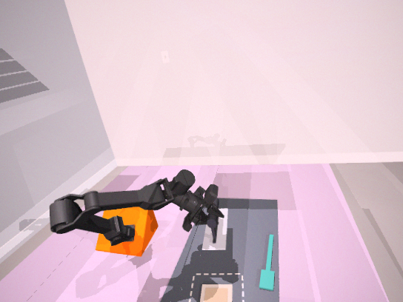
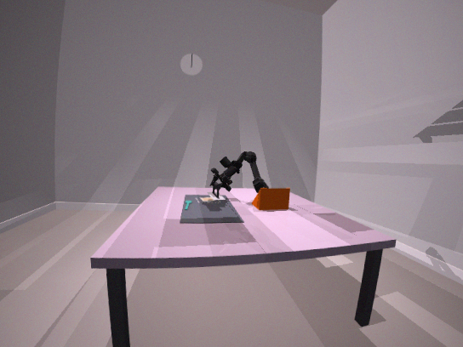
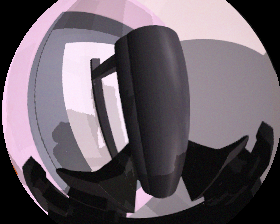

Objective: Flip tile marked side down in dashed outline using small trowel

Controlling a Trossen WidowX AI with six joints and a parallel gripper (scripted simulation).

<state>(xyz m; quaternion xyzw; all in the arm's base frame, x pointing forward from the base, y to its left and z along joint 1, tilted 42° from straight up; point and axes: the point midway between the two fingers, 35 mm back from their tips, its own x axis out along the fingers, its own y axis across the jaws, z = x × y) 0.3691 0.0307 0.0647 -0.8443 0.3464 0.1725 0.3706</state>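
Now: gripper tip 30 mm past the small trowel and 10 mm above it. The rest, counted from my gripper tip: tile 20 mm behind, 190 mm to the right, 130 mm below; grey mat 10 mm ahead, 30 mm to the right, 150 mm below; teal trowel-shaped tool 140 mm ahead, 70 mm to the right, 130 mm below.
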